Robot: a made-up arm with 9 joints. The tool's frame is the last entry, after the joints.
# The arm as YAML. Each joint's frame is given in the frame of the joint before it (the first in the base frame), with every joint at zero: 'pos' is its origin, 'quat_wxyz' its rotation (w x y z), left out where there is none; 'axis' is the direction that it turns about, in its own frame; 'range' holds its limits. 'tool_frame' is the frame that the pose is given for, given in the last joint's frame.
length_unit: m
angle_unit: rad
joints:
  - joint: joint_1
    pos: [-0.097, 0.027, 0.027]
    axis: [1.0, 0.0, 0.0]
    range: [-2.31, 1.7]
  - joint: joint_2
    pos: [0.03, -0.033, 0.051]
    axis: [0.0, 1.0, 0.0]
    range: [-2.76, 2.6]
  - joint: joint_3
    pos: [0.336, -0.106, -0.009]
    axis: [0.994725, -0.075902, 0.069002]
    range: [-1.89, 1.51]
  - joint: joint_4
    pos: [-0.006, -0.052, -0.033]
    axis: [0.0, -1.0, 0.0]
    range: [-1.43, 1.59]
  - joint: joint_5
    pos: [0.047, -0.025, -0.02]
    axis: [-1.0, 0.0, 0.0]
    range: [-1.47, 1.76]
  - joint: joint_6
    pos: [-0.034, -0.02, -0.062]
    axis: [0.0, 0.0, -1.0]
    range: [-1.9, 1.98]
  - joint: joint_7
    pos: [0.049, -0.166, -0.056]
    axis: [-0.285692, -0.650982, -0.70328]
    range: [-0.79, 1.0]
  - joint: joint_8
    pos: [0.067, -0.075, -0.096]
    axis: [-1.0, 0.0, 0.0]
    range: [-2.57, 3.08]
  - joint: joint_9
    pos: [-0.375, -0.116, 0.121]
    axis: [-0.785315, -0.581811, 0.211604]
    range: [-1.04, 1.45]
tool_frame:
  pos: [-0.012, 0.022, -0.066]
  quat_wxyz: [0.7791, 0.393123, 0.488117, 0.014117]
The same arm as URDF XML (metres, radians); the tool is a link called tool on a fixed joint. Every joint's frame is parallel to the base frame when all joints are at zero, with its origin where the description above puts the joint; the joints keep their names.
<robot name="arm">
<joint name="joint_1" type="revolute"><parent link="base"/><child link="link1"/><origin xyz="-0.097 0.027 0.027" rpy="0 0 0"/><axis xyz="1 0 0"/><limit lower="-2.31" upper="1.7"/></joint>
<joint name="joint_2" type="revolute"><parent link="link1"/><child link="link2"/><origin xyz="0.03 -0.033 0.051" rpy="0 0 0"/><axis xyz="0 1 0"/><limit lower="-2.76" upper="2.6"/></joint>
<joint name="joint_3" type="revolute"><parent link="link2"/><child link="link3"/><origin xyz="0.336 -0.106 -0.009" rpy="0 0 0"/><axis xyz="0.994725 -0.075902 0.069002"/><limit lower="-1.89" upper="1.51"/></joint>
<joint name="joint_4" type="revolute"><parent link="link3"/><child link="link4"/><origin xyz="-0.006 -0.052 -0.033" rpy="0 0 0"/><axis xyz="0 -1 0"/><limit lower="-1.43" upper="1.59"/></joint>
<joint name="joint_5" type="revolute"><parent link="link4"/><child link="link5"/><origin xyz="0.047 -0.025 -0.02" rpy="0 0 0"/><axis xyz="-1 0 0"/><limit lower="-1.47" upper="1.76"/></joint>
<joint name="joint_6" type="revolute"><parent link="link5"/><child link="link6"/><origin xyz="-0.034 -0.02 -0.062" rpy="0 0 0"/><axis xyz="0 0 -1"/><limit lower="-1.9" upper="1.98"/></joint>
<joint name="joint_7" type="revolute"><parent link="link6"/><child link="link7"/><origin xyz="0.049 -0.166 -0.056" rpy="0 0 0"/><axis xyz="-0.285692 -0.650982 -0.70328"/><limit lower="-0.79" upper="1"/></joint>
<joint name="joint_8" type="revolute"><parent link="link7"/><child link="link8"/><origin xyz="0.067 -0.075 -0.096" rpy="0 0 0"/><axis xyz="-1 0 0"/><limit lower="-2.57" upper="3.08"/></joint>
<joint name="joint_9" type="revolute"><parent link="link8"/><child link="link9"/><origin xyz="-0.375 -0.116 0.121" rpy="0 0 0"/><axis xyz="-0.785315 -0.581811 0.211604"/><limit lower="-1.04" upper="1.45"/></joint>
<joint name="tool_fixed" type="fixed"><parent link="link9"/><child link="tool"/><origin xyz="-0.012 0.022 -0.066" rpy="1.241 0.8473 0.6598"/></joint>
<link name="base"/>
<link name="link1"/>
<link name="link2"/>
<link name="link3"/>
<link name="link4"/>
<link name="link5"/>
<link name="link6"/>
<link name="link7"/>
<link name="link8"/>
<link name="link9"/>
<link name="tool"/>
</robot>

